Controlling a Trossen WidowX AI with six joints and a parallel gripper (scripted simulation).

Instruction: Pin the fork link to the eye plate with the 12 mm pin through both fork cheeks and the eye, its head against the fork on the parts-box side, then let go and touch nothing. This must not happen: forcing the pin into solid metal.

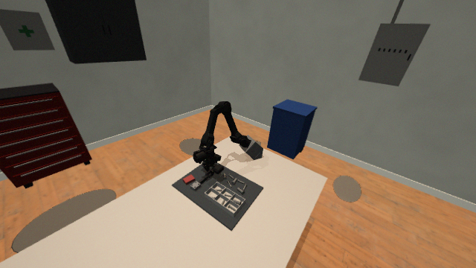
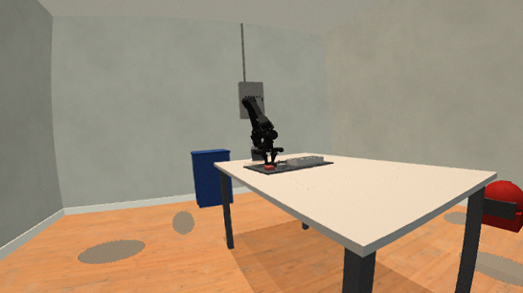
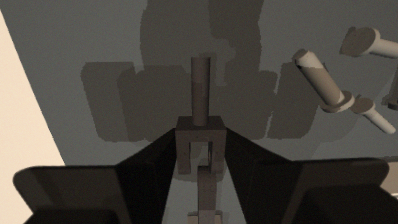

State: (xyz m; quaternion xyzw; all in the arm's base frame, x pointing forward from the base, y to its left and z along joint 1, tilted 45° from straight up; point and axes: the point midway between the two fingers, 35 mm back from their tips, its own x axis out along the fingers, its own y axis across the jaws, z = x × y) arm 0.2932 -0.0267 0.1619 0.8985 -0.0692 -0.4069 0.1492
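My gripper is now 30 mm above the fork link. Also, from my hand: eye plate (60 mm ahead, 10 mm to the left, 30 mm below); then dark mat (40 mm ahead, 110 mm to the left, 50 mm below); then grey block (140 mm ahead, 10 mm to the left, 20 mm below).
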